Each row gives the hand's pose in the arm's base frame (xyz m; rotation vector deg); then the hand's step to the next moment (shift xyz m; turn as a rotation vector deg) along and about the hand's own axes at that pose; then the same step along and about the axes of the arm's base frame.
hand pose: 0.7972 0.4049 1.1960 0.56 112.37 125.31
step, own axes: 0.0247 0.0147 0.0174 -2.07 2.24 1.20
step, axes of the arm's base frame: -0.0239 0.0195 0.0133 1.87 0.64 2.62
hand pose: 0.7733 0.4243 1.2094 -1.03 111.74 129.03
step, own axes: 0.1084 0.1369 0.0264 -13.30 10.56 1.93
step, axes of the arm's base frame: -0.1222 0.0198 0.1259 11.94 -1.05 12.19
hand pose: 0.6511 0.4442 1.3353 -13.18 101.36 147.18
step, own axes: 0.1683 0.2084 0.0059 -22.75 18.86 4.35
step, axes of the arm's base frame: -0.1869 -0.0816 0.1738 20.22 -1.11 21.95
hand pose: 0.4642 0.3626 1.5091 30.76 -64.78 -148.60
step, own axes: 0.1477 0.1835 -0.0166 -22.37 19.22 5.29
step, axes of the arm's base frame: -0.1090 -0.1881 0.0922 19.51 -0.89 22.72
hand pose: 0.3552 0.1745 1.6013 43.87 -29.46 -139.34
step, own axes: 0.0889 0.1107 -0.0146 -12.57 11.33 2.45
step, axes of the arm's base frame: -0.0117 -0.1421 0.0072 11.48 -1.01 12.63
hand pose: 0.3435 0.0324 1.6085 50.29 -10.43 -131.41
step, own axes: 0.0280 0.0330 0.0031 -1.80 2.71 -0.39
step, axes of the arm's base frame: 0.0003 -0.0434 -0.0014 2.70 -0.91 1.62
